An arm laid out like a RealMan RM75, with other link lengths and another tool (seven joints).
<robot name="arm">
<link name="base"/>
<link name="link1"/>
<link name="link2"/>
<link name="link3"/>
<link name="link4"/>
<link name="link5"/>
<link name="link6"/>
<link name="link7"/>
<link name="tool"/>
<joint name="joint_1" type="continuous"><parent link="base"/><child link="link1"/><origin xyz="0 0 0.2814" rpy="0 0 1.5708"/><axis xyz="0 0 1"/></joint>
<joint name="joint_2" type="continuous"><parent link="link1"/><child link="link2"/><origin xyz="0 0 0" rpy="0 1.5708 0"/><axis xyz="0 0 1"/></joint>
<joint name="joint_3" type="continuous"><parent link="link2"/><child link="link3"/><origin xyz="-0.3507 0 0" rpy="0 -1.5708 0"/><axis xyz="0 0 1"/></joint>
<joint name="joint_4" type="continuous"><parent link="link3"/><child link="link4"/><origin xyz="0 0 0" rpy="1.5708 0 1.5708"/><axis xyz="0 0 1"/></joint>
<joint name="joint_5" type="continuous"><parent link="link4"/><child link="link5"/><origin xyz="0 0.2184 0" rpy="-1.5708 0 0"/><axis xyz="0 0 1"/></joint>
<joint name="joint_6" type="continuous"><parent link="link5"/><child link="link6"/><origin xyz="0 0 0" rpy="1.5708 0 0"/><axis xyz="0 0 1"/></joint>
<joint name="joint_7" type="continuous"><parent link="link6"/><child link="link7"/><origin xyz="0 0.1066 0" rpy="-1.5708 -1.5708 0"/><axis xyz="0 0 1"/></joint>
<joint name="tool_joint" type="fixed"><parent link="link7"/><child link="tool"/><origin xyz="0.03 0.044 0.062" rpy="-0.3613 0 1.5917"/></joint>
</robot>
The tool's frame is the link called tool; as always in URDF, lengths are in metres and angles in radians. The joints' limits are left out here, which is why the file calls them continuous.
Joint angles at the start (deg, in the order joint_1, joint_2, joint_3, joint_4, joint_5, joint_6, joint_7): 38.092, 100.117, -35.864, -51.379, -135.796, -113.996, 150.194
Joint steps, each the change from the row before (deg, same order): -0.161, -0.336, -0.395, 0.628, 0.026, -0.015, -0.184; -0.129, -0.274, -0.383, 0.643, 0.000, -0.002, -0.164; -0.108, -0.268, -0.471, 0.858, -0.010, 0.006, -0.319; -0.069, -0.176, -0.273, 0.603, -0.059, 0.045, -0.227; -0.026, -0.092, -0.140, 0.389, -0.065, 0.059, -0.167; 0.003, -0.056, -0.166, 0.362, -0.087, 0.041, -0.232; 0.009, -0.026, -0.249, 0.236, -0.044, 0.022, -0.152; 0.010, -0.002, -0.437, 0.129, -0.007, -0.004, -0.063; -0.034, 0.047, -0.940, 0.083, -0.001, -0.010, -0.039; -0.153, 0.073, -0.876, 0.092, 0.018, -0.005, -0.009; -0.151, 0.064, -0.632, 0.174, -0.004, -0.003, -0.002; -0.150, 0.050, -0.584, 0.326, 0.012, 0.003, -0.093; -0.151, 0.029, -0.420, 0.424, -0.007, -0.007, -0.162; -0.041, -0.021, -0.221, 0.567, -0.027, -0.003, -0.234; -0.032, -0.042, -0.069, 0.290, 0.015, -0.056, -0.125
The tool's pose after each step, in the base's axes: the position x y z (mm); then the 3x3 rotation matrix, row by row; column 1 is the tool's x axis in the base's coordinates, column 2 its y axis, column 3 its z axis. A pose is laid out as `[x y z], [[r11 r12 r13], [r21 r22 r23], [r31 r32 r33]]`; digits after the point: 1 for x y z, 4 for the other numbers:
[301.4 446.1 169.1], [[-0.1676 0.9172 0.3614], [0.9795 0.1134 0.1662], [0.1115 0.3819 -0.9175]]
[303.8 444.9 168.8], [[-0.1630 0.9171 0.3638], [0.9813 0.1123 0.1564], [0.1026 0.3825 -0.9183]]
[306.5 443.4 167.6], [[-0.1592 0.9173 0.3651], [0.9831 0.1133 0.1439], [0.0906 0.3818 -0.9198]]
[308.4 442.4 166.8], [[-0.1560 0.9173 0.3663], [0.9843 0.1131 0.1358], [0.0832 0.3817 -0.9205]]
[309.6 441.9 166.2], [[-0.1542 0.9174 0.3669], [0.9849 0.1131 0.1313], [0.0790 0.3816 -0.9209]]
[310.5 441.4 165.2], [[-0.1543 0.9171 0.3676], [0.9853 0.1150 0.1266], [0.0739 0.3817 -0.9213]]
[310.9 441.0 164.1], [[-0.1550 0.9164 0.3690], [0.9855 0.1176 0.1219], [0.0683 0.3826 -0.9214]]
[311.1 440.5 162.6], [[-0.1562 0.9149 0.3721], [0.9859 0.1214 0.1155], [0.0606 0.3849 -0.9210]]
[311.5 439.4 159.4], [[-0.1584 0.9115 0.3797], [0.9863 0.1285 0.1030], [0.0451 0.3908 -0.9194]]
[312.7 437.6 156.1], [[-0.1577 0.9088 0.3862], [0.9870 0.1329 0.0901], [0.0306 0.3954 -0.9180]]
[314.2 436.0 153.4], [[-0.1549 0.9076 0.3902], [0.9877 0.1347 0.0789], [0.0190 0.3977 -0.9173]]
[315.8 434.1 150.6], [[-0.1520 0.9071 0.3925], [0.9884 0.1366 0.0671], [0.0072 0.3981 -0.9173]]
[317.7 432.2 148.1], [[-0.1485 0.9076 0.3928], [0.9889 0.1375 0.0562], [-0.0030 0.3968 -0.9179]]
[319.0 431.0 146.3], [[-0.1458 0.9088 0.3908], [0.9893 0.1383 0.0473], [-0.0110 0.3935 -0.9192]]
[319.7 430.2 145.8], [[-0.1444 0.9098 0.3891], [0.9894 0.1386 0.0430], [-0.0148 0.3912 -0.9202]]

